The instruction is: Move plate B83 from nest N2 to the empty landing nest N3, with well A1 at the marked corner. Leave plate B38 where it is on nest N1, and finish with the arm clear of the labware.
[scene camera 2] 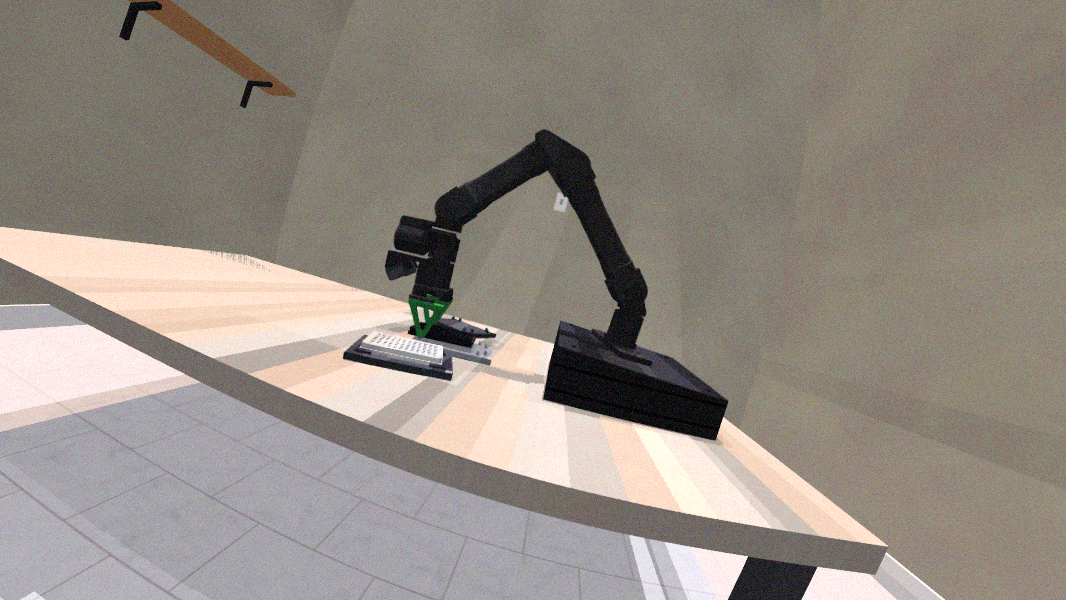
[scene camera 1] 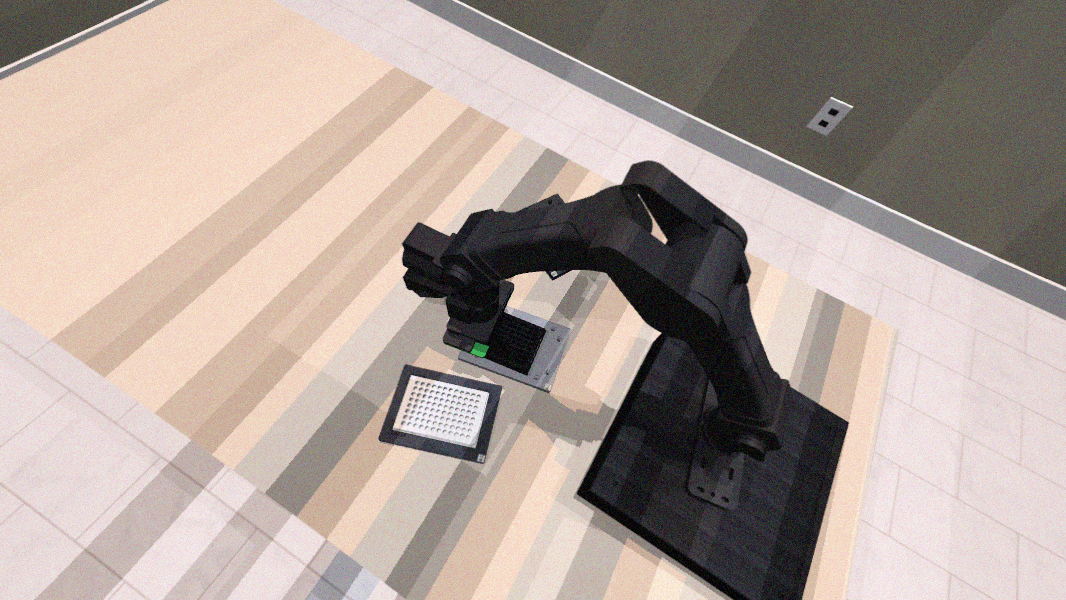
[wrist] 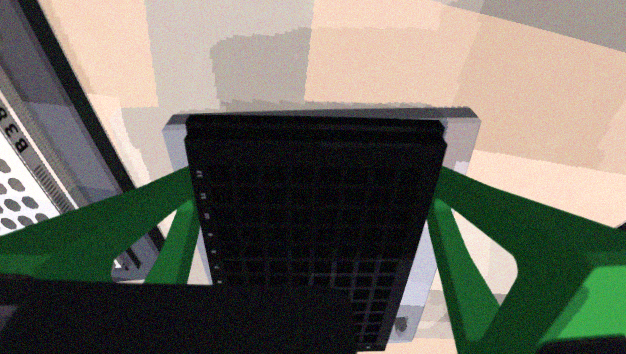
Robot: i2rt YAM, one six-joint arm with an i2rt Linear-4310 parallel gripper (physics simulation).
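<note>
My gripper [scene camera 1: 488, 339] [scene camera 2: 428, 316] [wrist: 313, 177] has green fingers and is shut on the long sides of the black well plate B83 [scene camera 1: 519, 343] [scene camera 2: 463, 330] [wrist: 315, 228]. The plate sits over a light grey nest [scene camera 1: 552, 350] [scene camera 2: 478, 354] [wrist: 461, 132] that has a small mark at one corner. I cannot tell whether it rests on the nest or hangs just above it. The white plate B38 [scene camera 1: 443, 410] [scene camera 2: 402, 345] [wrist: 16, 193] lies flat on a dark nest [scene camera 1: 432, 445] [scene camera 2: 395, 362] [wrist: 75, 90] right beside it. No third nest shows; the arm hides part of the table behind it.
The arm's black base block [scene camera 1: 715, 477] [scene camera 2: 633, 380] stands to the right of both nests. The table's curved front edge [scene camera 2: 446, 466] runs close below the white plate. A wooden wall shelf [scene camera 2: 215, 44] hangs far off at the upper left.
</note>
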